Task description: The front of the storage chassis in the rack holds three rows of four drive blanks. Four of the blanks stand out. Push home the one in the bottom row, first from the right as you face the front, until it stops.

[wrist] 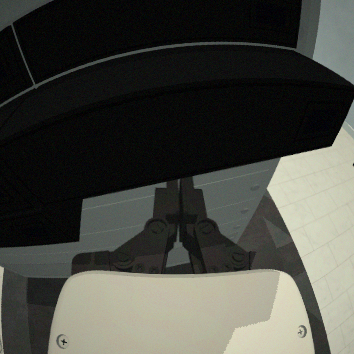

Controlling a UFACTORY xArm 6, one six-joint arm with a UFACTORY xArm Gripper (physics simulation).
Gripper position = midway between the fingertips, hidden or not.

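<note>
My gripper (177, 185) is visible, as is a rack (107, 107).
</note>
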